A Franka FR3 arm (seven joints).
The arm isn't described. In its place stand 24 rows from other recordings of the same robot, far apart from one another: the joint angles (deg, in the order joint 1, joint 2, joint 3, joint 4, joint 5, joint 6, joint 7), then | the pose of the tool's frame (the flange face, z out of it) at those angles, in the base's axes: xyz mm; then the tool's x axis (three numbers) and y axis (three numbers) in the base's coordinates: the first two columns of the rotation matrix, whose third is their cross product.
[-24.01, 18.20, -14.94, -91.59, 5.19, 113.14, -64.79] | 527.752, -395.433, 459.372, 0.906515, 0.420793, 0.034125, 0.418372, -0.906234, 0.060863
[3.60, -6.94, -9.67, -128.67, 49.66, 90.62, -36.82] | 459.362, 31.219, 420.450, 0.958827, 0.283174, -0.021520, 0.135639, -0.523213, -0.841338
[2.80, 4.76, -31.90, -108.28, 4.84, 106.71, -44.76] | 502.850, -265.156, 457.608, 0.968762, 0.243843, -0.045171, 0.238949, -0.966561, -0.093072
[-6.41, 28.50, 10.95, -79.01, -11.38, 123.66, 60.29] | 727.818, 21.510, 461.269, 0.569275, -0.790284, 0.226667, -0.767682, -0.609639, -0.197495
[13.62, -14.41, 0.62, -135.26, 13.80, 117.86, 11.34] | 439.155, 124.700, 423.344, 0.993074, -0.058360, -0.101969, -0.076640, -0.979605, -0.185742
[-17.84, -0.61, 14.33, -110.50, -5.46, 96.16, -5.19] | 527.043, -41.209, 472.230, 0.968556, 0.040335, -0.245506, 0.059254, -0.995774, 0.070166
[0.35, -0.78, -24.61, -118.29, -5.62, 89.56, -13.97] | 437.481, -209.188, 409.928, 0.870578, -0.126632, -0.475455, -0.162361, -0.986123, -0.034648
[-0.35, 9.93, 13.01, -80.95, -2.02, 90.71, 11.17] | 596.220, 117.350, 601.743, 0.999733, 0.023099, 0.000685, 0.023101, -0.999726, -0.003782
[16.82, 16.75, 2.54, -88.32, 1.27, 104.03, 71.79] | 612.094, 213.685, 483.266, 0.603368, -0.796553, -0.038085, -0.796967, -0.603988, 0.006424
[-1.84, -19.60, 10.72, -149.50, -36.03, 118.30, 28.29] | 390.645, 27.255, 360.253, 0.999763, 0.004568, -0.021280, 0.016028, -0.815985, 0.577851
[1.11, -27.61, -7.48, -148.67, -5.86, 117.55, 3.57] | 377.121, -46.732, 410.053, 0.992308, -0.107151, -0.062001, -0.105389, -0.993947, 0.031020
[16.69, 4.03, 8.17, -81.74, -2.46, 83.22, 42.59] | 515.493, 229.704, 642.654, 0.951065, -0.308831, -0.009975, -0.307890, -0.949902, 0.053752
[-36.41, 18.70, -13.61, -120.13, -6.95, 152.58, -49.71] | 394.968, -458.894, 292.988, 0.992103, 0.121203, 0.032277, 0.107576, -0.954565, 0.277910
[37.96, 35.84, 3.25, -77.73, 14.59, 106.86, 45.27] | 528.948, 478.074, 349.830, 0.949671, -0.147773, -0.276205, -0.179931, -0.979098, -0.094825
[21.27, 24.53, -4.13, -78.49, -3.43, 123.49, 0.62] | 684.488, 219.014, 511.396, 0.883153, 0.312916, 0.349462, 0.302963, -0.949262, 0.084348
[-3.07, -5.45, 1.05, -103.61, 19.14, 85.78, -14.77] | 508.850, 19.549, 565.310, 0.965622, 0.229993, -0.121149, 0.171945, -0.914637, -0.365888
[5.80, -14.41, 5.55, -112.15, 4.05, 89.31, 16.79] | 453.148, 103.138, 570.367, 0.982627, -0.102618, -0.154643, -0.104075, -0.994569, -0.001330
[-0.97, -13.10, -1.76, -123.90, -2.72, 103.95, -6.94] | 470.909, -27.052, 483.512, 0.988588, 0.086709, -0.123189, 0.090157, -0.995669, 0.022687
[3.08, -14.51, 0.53, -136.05, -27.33, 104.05, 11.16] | 429.232, -10.794, 408.461, 0.970362, -0.002346, -0.241645, 0.109569, -0.886991, 0.448601
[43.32, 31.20, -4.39, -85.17, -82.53, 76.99, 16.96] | 587.068, 330.215, 427.748, 0.897865, 0.406733, -0.168545, 0.143230, 0.092152, 0.985390
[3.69, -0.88, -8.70, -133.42, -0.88, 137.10, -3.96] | 510.609, -44.926, 351.637, 0.996891, -0.006974, 0.078479, -0.008132, -0.999863, 0.014446
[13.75, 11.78, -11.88, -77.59, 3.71, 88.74, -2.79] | 612.890, 41.190, 606.581, 0.996228, 0.086599, -0.005606, 0.086449, -0.995991, -0.023002
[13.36, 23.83, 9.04, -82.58, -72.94, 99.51, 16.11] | 674.378, 162.251, 501.551, 0.901564, 0.430753, 0.040431, 0.131588, -0.362031, 0.922832
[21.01, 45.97, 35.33, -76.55, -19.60, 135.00, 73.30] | 526.940, 553.908, 345.752, 0.948623, -0.316128, -0.013351, -0.298383, -0.879741, -0.370167
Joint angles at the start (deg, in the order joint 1, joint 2, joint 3, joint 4, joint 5, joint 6, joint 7):
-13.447 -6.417 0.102 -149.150 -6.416 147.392 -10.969
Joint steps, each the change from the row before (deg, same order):
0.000 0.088 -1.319 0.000 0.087 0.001 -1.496
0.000 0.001 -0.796 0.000 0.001 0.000 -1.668
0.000 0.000 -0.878 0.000 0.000 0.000 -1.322
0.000 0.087 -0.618 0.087 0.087 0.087 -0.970
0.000 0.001 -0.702 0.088 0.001 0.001 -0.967
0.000 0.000 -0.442 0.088 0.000 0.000 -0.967
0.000 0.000 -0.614 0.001 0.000 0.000 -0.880
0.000 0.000 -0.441 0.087 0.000 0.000 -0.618
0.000 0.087 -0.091 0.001 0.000 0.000 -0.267
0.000 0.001 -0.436 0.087 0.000 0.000 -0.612
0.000 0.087 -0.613 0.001 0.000 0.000 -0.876
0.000 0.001 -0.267 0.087 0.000 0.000 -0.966
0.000 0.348 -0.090 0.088 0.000 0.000 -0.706
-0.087 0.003 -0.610 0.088 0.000 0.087 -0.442
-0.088 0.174 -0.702 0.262 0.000 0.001 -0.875
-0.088 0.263 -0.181 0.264 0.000 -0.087 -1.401
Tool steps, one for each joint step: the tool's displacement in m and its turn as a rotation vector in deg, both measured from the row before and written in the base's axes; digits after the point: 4 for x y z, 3 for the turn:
-0.0024 -0.0097 -0.0007 0.114 0.153 0.108
-0.0015 -0.0058 0.0000 -0.022 0.107 0.868
-0.0018 -0.0064 0.0000 0.009 0.077 0.443
-0.0007 -0.0047 0.0000 0.032 -0.042 0.286
-0.0010 -0.0053 0.0006 -0.014 -0.030 0.263
-0.0005 -0.0034 0.0006 -0.044 -0.023 0.522
-0.0015 -0.0045 0.0000 0.006 0.048 0.265
-0.0006 -0.0034 0.0006 -0.023 -0.048 0.176
-0.0003 -0.0006 -0.0007 0.012 0.101 0.175
-0.0006 -0.0033 0.0006 -0.024 -0.047 0.175
-0.0016 -0.0044 -0.0007 0.026 0.133 0.262
-0.0002 -0.0021 0.0006 -0.066 -0.017 0.695
0.0001 -0.0008 -0.0021 0.014 0.305 0.612
-0.0012 -0.0052 0.0007 -0.023 -0.145 -0.251
-0.0008 -0.0063 0.0004 -0.045 -0.027 0.081
0.0004 -0.0025 -0.0004 -0.084 0.194 1.118

